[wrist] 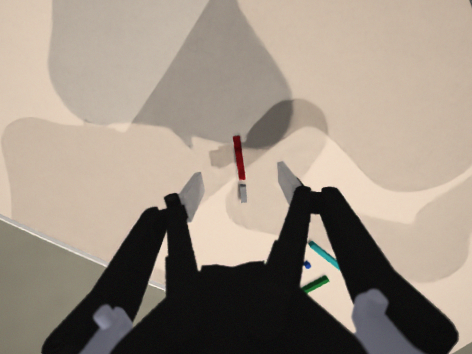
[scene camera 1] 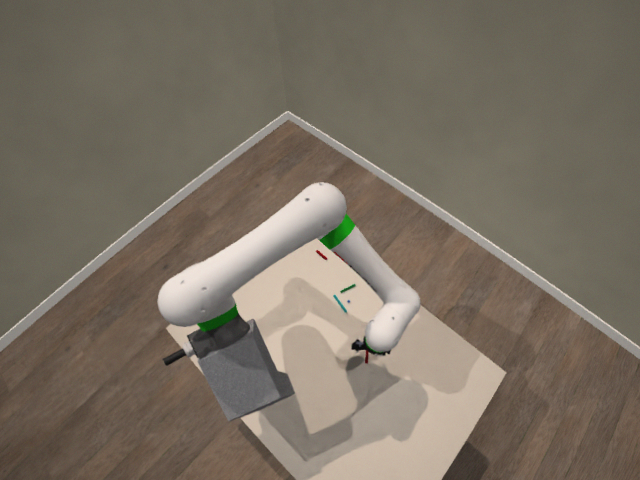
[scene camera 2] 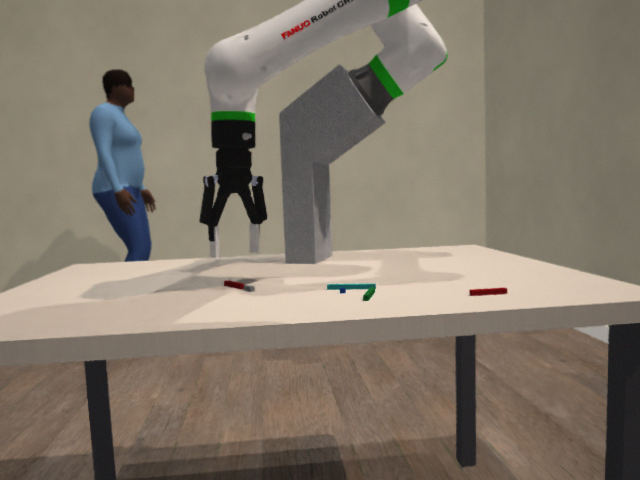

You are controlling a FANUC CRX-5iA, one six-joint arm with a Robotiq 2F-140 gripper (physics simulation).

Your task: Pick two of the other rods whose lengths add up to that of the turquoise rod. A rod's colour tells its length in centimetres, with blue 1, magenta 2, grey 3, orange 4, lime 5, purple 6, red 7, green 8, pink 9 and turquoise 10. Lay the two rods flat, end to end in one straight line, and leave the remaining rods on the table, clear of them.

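Places are measured from the arm's base along level axes (x ahead, y left, z up), in centimetres.
Where they show: gripper, fingertip midpoint: [wrist: 239, 177] [scene camera 2: 235, 254]; arm's base at its link origin: [scene camera 1: 227, 337] [scene camera 2: 364, 94].
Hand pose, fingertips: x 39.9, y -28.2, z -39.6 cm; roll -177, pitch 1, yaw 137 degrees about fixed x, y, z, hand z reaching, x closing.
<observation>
Things, the pixels of their top centre, and the offset from my fingertips.
- short grey rod at its top centre: [wrist: 243, 194] [scene camera 2: 248, 285] dx +3.9, dy +3.7, dz -6.2 cm
- turquoise rod at its top centre: [scene camera 2: 351, 284] [wrist: 328, 259] [scene camera 1: 340, 303] dx +3.9, dy +25.4, dz -6.2 cm
- green rod at its top centre: [scene camera 2: 369, 291] [wrist: 312, 288] [scene camera 1: 348, 288] dx +11.6, dy +29.2, dz -6.2 cm
- tiny blue rod at its top centre: [scene camera 2: 342, 288] [wrist: 308, 266] [scene camera 1: 348, 301] dx +7.9, dy +23.9, dz -6.2 cm
- second red rod at its top centre: [scene camera 2: 488, 289] [scene camera 1: 321, 254] dx +11.3, dy +51.6, dz -6.2 cm
A red rod [scene camera 1: 366, 357] [scene camera 2: 234, 284] [wrist: 239, 159] lies flat on the table. A short grey rod [scene camera 2: 249, 288] [wrist: 243, 193] lies flat at its end, nearly in line. Whether their ends touch is too small to tell. The grey rod is hidden in scene camera 1. My gripper [scene camera 1: 371, 348] [scene camera 2: 234, 251] [wrist: 239, 177] is open and empty, above the two rods, its fingers on either side of them in the wrist view. The turquoise rod [scene camera 1: 340, 303] [scene camera 2: 351, 286] [wrist: 324, 255] lies apart from this pair, partly behind a finger in the wrist view.
A green rod [scene camera 1: 347, 288] [scene camera 2: 369, 293] [wrist: 316, 284] and a tiny blue rod [scene camera 1: 348, 301] [scene camera 2: 342, 290] [wrist: 307, 265] lie near the turquoise one. A second red rod [scene camera 1: 321, 254] [scene camera 2: 488, 291] lies farther off. A person [scene camera 2: 117, 149] stands behind the table [scene camera 2: 289, 330].
</observation>
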